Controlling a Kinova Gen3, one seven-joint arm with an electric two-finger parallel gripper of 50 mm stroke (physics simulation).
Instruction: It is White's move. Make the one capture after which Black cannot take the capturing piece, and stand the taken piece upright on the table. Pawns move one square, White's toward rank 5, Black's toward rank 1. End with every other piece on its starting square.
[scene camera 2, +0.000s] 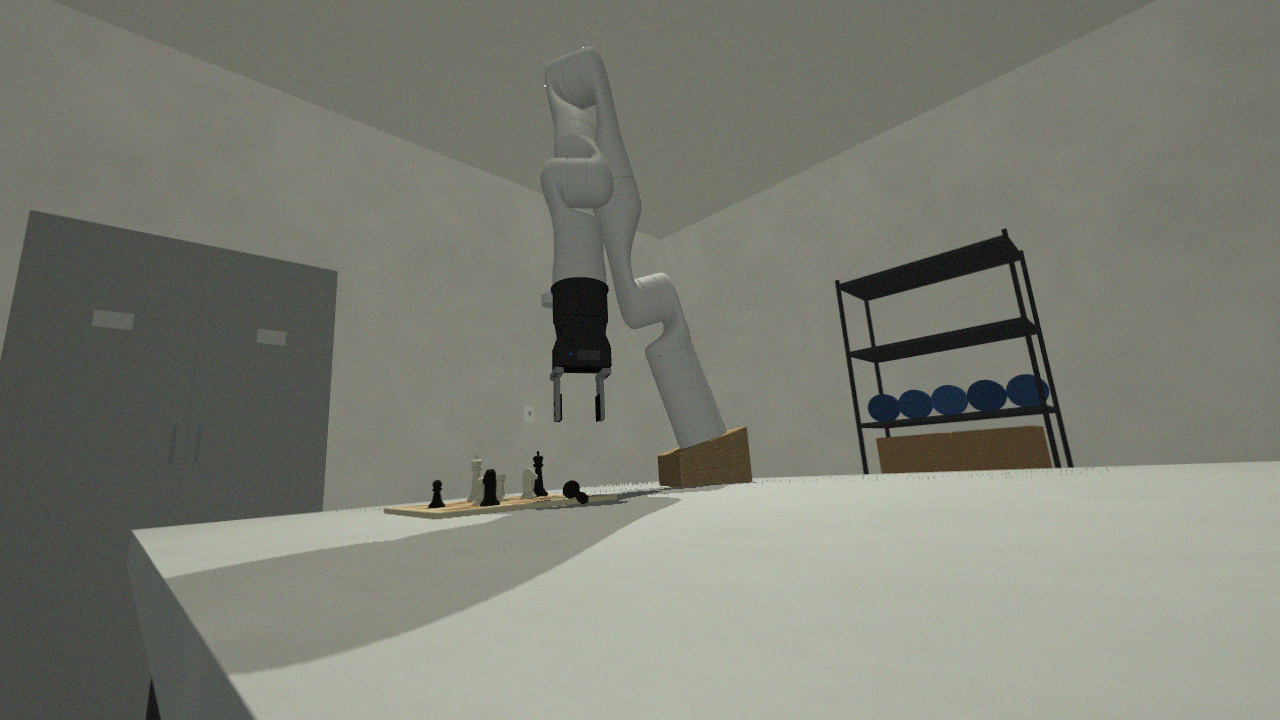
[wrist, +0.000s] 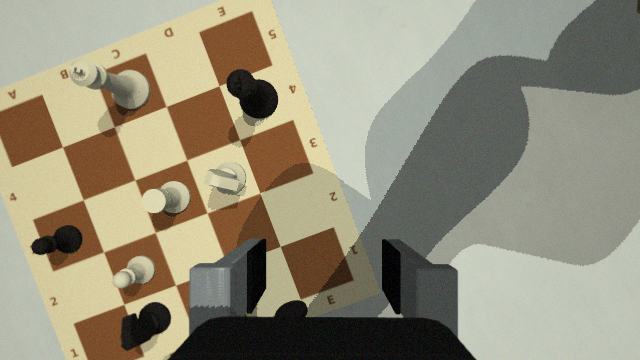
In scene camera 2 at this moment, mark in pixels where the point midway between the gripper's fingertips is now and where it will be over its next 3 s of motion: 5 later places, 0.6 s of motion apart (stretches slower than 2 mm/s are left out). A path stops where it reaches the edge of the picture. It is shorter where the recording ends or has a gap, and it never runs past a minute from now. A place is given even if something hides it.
The gripper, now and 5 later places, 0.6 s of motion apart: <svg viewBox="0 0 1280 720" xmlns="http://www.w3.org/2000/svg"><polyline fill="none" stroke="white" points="579,420 585,415 585,414 584,403 584,403 584,404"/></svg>
